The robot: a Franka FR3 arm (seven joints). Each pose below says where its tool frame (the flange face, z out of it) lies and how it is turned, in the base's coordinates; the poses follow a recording.
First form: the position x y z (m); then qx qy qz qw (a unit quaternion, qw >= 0).
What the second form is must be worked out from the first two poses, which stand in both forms.
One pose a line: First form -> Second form
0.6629, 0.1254, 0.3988, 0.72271, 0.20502, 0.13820, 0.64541 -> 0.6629, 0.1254, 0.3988, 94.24, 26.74, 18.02
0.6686, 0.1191, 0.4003, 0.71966, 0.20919, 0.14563, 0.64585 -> 0.6686, 0.1191, 0.4003, 93.83, 27.27, 18.99
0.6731, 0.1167, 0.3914, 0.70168, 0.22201, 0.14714, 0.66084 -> 0.6731, 0.1167, 0.3914, 90.94, 28.77, 19.07
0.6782, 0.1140, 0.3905, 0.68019, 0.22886, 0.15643, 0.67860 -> 0.6782, 0.1140, 0.3905, 87.54, 29.45, 20.13
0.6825, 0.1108, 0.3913, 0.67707, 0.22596, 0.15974, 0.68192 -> 0.6825, 0.1108, 0.3913, 87.03, 29.04, 20.53
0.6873, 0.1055, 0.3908, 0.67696, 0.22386, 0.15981, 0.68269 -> 0.6873, 0.1055, 0.3908, 86.99, 28.76, 20.53
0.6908, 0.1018, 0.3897, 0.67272, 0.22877, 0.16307, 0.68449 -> 0.6908, 0.1018, 0.3897, 86.38, 29.37, 20.94
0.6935, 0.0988, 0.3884, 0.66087, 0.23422, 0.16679, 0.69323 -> 0.6935, 0.0988, 0.3884, 84.57, 29.97, 21.34
